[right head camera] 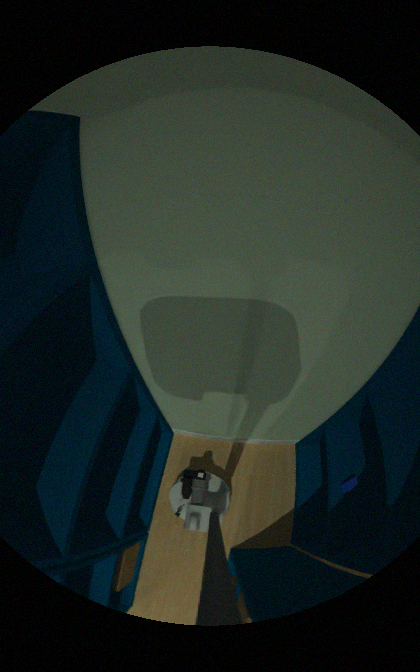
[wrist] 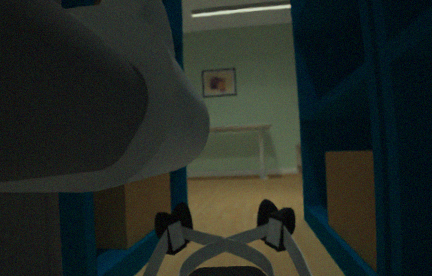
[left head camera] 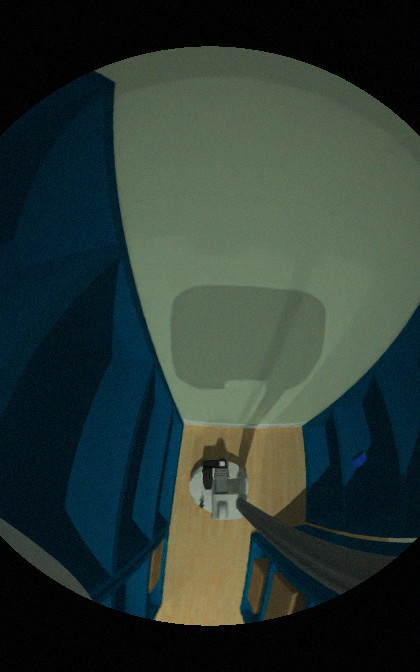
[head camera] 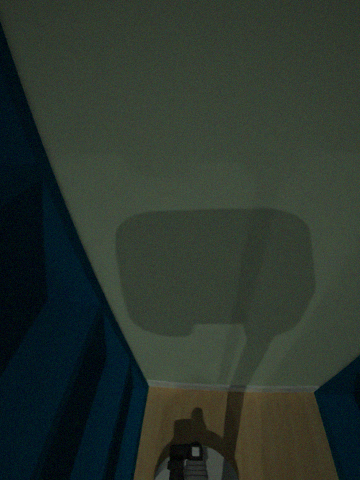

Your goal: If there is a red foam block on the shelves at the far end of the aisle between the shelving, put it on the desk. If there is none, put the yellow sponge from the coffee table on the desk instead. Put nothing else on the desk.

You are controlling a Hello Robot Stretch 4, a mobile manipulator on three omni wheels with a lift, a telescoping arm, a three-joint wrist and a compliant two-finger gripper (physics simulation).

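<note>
My gripper is open, with nothing between its fingers in the wrist view. A small blue block lies on a low shelf of the right-hand blue shelving near the aisle's end wall. A red foam block does not show in these views; the shelf insides are dark and partly hidden. The desk stands far off against the wall beyond the aisle's open end, in the wrist view, partly hidden by a grey part of the robot. The yellow sponge does not show.
The left-hand blue shelving stands close beside the base. The green end wall is close ahead. Cardboard boxes sit on the shelves further back on both sides. The aisle is narrow.
</note>
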